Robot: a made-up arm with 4 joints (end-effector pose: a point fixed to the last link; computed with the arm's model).
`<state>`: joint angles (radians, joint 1 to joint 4).
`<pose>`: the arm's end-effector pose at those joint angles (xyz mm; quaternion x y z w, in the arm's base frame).
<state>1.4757 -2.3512 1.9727 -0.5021</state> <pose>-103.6 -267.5 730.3 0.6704 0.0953 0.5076 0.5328</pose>
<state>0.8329 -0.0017 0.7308 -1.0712</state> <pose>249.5 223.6 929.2 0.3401 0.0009 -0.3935 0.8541</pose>
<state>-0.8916 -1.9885 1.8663 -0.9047</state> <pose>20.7 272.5 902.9 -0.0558 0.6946 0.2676 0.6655</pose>
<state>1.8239 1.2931 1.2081 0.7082</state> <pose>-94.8 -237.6 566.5 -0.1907 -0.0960 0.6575 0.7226</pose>
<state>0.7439 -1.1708 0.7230 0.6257</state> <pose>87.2 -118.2 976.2 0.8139 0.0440 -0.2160 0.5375</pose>
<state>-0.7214 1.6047 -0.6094 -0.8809</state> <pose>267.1 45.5 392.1 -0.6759 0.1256 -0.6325 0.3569</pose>
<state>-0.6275 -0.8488 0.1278 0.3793</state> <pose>43.6 384.6 704.2 0.0543 -0.0606 -0.0253 0.9964</pose>
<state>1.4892 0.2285 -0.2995 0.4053</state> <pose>255.2 -212.5 922.8 0.5303 -0.0621 -0.7546 0.3814</pose>
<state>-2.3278 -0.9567 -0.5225 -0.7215</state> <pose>36.5 -120.9 696.0 -0.6808 0.1596 0.7149 0.0078</pose>
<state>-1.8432 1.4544 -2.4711 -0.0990</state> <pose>32.7 -20.6 609.0 0.9430 -0.0528 0.0567 0.3237</pose>
